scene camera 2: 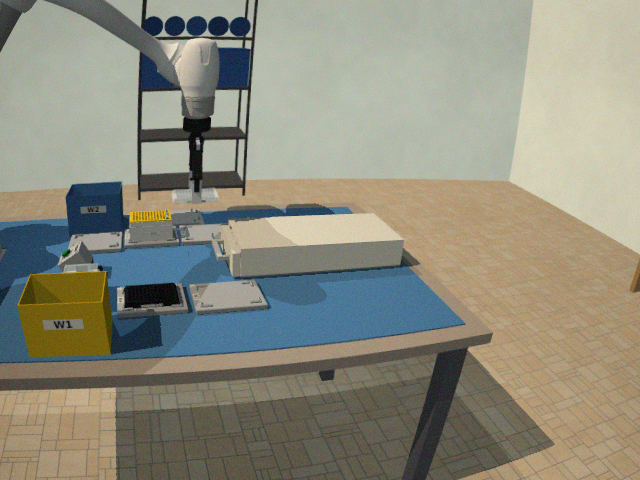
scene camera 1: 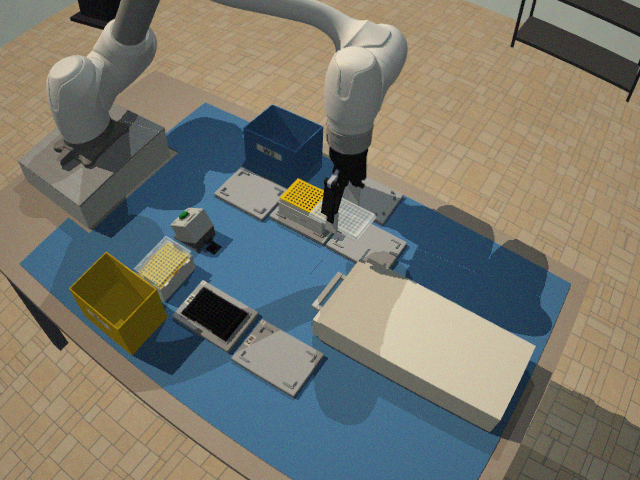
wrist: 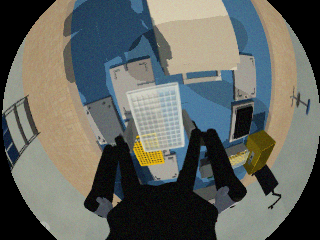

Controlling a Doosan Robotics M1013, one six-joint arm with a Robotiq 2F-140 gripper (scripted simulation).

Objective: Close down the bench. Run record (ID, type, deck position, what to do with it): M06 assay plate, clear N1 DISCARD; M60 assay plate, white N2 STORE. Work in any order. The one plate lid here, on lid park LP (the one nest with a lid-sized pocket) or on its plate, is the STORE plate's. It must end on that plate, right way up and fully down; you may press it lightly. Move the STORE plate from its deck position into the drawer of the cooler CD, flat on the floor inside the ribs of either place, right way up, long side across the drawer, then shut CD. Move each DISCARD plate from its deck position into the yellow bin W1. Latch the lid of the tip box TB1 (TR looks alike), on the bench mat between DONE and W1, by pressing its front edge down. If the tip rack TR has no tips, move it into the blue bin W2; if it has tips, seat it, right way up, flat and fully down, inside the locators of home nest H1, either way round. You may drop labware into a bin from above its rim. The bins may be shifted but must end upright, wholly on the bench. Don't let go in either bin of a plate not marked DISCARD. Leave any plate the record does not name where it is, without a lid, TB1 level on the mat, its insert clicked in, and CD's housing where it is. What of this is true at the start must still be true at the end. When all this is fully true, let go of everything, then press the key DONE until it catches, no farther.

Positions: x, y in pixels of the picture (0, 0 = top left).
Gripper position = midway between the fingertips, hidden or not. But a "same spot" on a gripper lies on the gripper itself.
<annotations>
my gripper: scene camera 2 195, 198; scene camera 1; wrist
yellow bin W1: scene camera 2 58, 328; scene camera 1 112, 289; wrist 258, 143
same spot on my gripper: (wrist: 230, 191) = (scene camera 1: 336, 186)
same spot on nest N2: (wrist: 244, 78) = (scene camera 2: 224, 291)
</annotations>
